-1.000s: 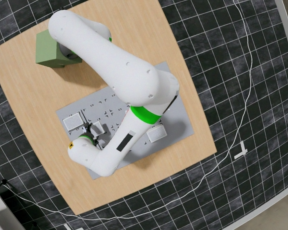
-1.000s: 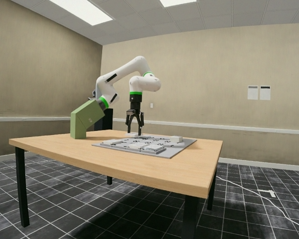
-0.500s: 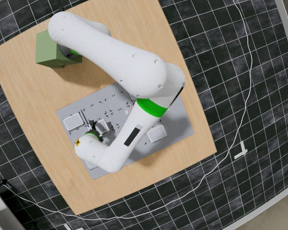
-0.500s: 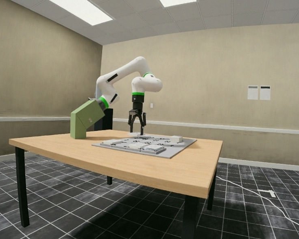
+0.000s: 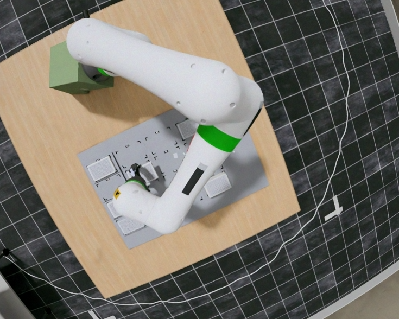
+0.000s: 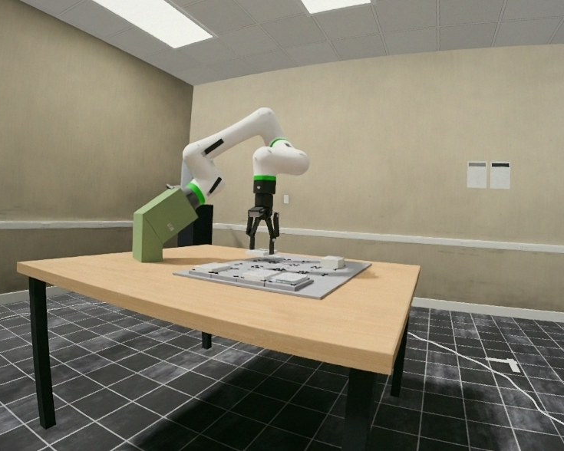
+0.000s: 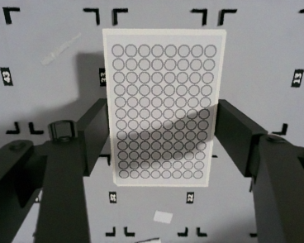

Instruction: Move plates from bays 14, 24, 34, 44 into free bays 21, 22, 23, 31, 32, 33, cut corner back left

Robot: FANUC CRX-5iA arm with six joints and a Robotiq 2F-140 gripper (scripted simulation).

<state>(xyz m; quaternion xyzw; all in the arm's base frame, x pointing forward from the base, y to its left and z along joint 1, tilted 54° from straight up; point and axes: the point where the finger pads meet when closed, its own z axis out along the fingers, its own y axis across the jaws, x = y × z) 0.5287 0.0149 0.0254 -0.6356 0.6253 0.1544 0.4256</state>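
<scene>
The sealed plate is 28 cm to the left of my hand, 16 cm behind it and 9 cm below it. Round my hand: white block 34 cm to the left, 16 cm ahead, 8 cm below.
</scene>
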